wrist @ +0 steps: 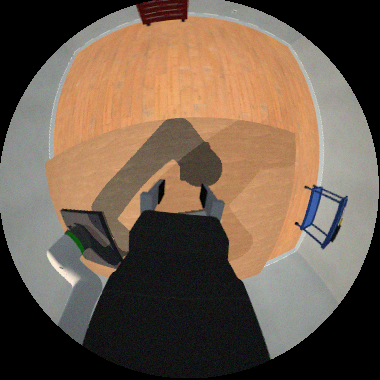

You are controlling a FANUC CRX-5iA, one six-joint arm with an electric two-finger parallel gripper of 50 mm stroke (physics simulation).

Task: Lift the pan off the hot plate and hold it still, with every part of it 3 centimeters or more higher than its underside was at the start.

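Where they show: gripper, fingertip midpoint: [182,188]; arm's base at its link origin: [81,235].
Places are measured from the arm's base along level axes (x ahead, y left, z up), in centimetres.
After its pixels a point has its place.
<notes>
My gripper [182,188] @(y 21.7, x 56.9, z 15.7 cm) is open, with its two dark-padded fingers apart and no object between them. It hangs above the wooden table top [272,185] @(y 12.4, x 89.5, z -2.6 cm). The pan and the hot plate cannot be made out in the wrist view. A thin grey edge shows low between the finger bases, too small to identify. The black gripper body and camera housing hide the lower middle of the view. The dark round and elbow-shaped patches on the table look like shadows of the arm.
The arm's base plate [70,213] @(y 12.5, x -0.7, z 0.0 cm) and a white arm link [67,260] @(y 0.3, x 7.4, z 18.4 cm) with a green ring stand at the left. A red cabinet [167,11] stands beyond the table at the top. A blue cart [312,207] stands on the floor to the right, past the table's edge.
</notes>
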